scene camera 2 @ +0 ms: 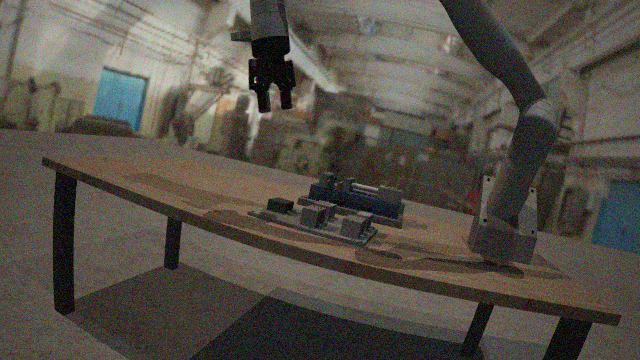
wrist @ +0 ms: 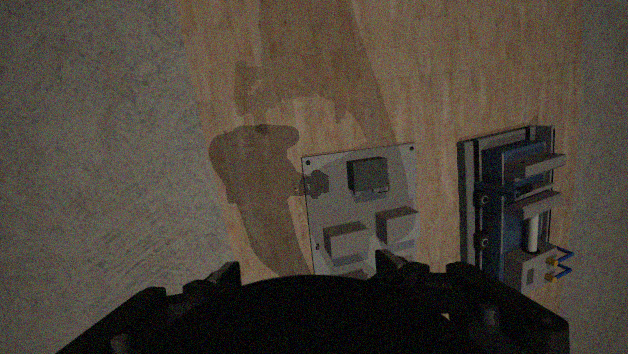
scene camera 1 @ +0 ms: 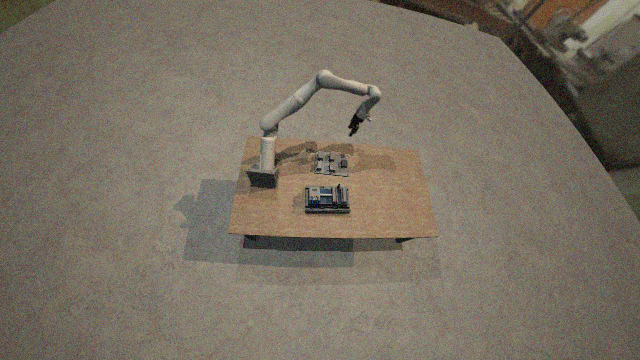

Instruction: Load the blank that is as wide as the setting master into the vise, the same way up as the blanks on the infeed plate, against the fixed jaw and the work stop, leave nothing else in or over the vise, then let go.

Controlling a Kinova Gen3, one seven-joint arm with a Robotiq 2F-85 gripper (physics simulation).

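Seen in the pictures: gripper, between the fingertips: (scene camera 2: 276, 110) (wrist: 308, 271) (scene camera 1: 349, 131); arm's base, origin of its link: (scene camera 2: 502, 204) (scene camera 1: 266, 168).
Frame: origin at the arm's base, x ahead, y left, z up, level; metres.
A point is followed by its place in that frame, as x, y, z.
My gripper (scene camera 1: 353, 134) {0.563, 0.249, 0.091} (scene camera 2: 275, 109) {0.563, 0.249, 0.091} (wrist: 308, 271) {0.563, 0.249, 0.091} is open and empty, high above the table on the infeed plate side. The grey infeed plate (scene camera 2: 260, 214) {0.570, 0.197, -0.124} (wrist: 400, 175) {0.531, 0.044, -0.124} lies flat on the table. A darker grey block (scene camera 1: 344, 163) {0.552, 0.103, -0.099} (scene camera 2: 280, 204) {0.547, 0.136, -0.104} (wrist: 370, 175) {0.553, 0.108, -0.099} sits near one end of it; lighter grey blanks (scene camera 2: 313, 216) {0.460, 0.194, -0.101} (wrist: 350, 242) {0.468, 0.162, -0.088} stand in rows beyond. Part of the plate is hidden by the gripper in the wrist view. The blue vise (scene camera 1: 327, 200) {0.393, -0.196, -0.072} (scene camera 2: 350, 197) {0.417, -0.110, -0.084} (wrist: 492, 215) {0.419, -0.110, -0.089} stands beside the plate; no blank shows between its upright jaws. Which block matches the master's width cannot be told.
The wooden table (scene camera 1: 390, 200) {0.878, -0.189, -0.132} (scene camera 2: 125, 172) {1.017, 0.140, -0.132} (wrist: 430, 100) {0.637, -0.038, -0.132} carries plate and vise. The arm's base (scene camera 1: 262, 177) {-0.023, -0.062, 0.001} (scene camera 2: 502, 245) {-0.010, 0.059, -0.098} stands at one end. At the vise's end, a grey block (wrist: 530, 267) {0.328, -0.135, -0.036} has brass fittings and blue hoses. Arm shadows fall across table and plate.
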